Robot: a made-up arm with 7 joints.
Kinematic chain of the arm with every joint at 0, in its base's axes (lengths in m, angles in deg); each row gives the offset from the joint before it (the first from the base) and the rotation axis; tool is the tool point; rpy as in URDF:
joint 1: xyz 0 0 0.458 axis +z
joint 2: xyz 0 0 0 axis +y
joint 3: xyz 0 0 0.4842 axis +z
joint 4: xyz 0.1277 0 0 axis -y
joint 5: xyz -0.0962 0 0.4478 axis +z
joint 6: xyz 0 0 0 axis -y
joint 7: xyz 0.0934 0 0 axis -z
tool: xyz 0 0 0 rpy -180 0 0
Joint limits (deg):
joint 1: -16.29..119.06
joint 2: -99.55..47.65
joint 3: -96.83..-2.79
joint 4: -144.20..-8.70
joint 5: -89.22..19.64
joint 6: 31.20..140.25
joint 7: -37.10..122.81
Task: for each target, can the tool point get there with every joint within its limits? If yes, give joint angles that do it. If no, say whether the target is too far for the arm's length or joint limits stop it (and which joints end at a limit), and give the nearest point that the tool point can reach.
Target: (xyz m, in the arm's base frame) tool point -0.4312 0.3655 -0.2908
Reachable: no: joint limits stop it (at a limit: joint 1, joint 2, joint 3) | nearest point -0.2480 0.4204 0.1481 | short by 0.479 m
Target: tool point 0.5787 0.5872 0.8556
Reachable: yes | joints 66.46 20.15 -26.84 -87.50 -0.29 111.84 88.53
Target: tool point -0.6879 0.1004 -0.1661
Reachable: no: joint limits stop it (at a limit: joint 1, joint 2, joint 3, joint 6) | nearest point -0.9635 0.1109 0.1960 | short by 0.455 m
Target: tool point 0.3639 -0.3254 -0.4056
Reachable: no: joint limits stop it (at a limit: joint 1, joint 2) | nearest point 0.3903 -0.2373 0.1481 | short by 0.561 m
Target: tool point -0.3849 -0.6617 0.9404
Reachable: yes | joints 14.70 -79.43 -54.95 -90.35 5.90 117.14 9.47
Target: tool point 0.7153 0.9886 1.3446
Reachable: no: too far | nearest point 0.4990 0.6896 1.0765 | short by 0.456 m
